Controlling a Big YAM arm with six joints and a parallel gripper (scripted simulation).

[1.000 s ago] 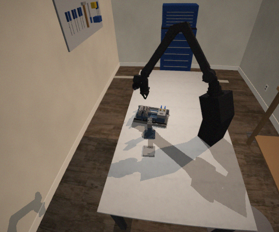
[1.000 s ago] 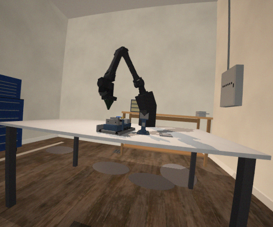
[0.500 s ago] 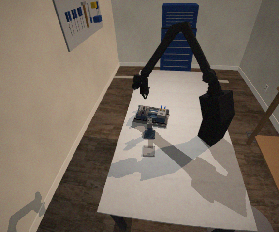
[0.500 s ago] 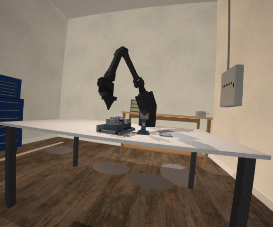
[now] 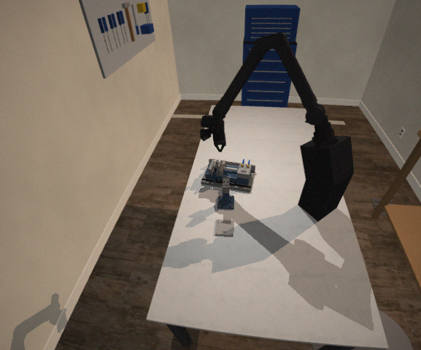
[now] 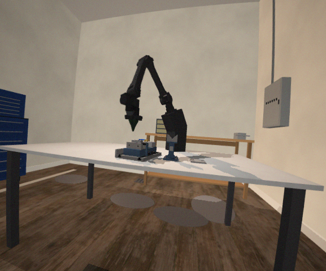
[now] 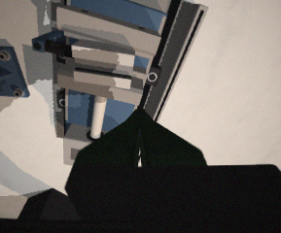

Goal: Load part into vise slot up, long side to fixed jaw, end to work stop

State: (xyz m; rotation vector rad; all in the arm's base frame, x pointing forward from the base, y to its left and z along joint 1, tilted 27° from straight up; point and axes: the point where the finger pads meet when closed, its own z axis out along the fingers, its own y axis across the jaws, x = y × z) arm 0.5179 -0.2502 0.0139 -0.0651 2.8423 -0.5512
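Right now the part is 2 cm ahead of my hand, 4 cm to the left of it and 7 cm below it. Also, from my hand: moving jaw: 1 cm behind, 5 cm to the left, 9 cm below; then fixed jaw: 5 cm ahead, 3 cm to the left, 9 cm below; then work stop rod: 3 cm ahead, 8 cm to the left, 8 cm below.
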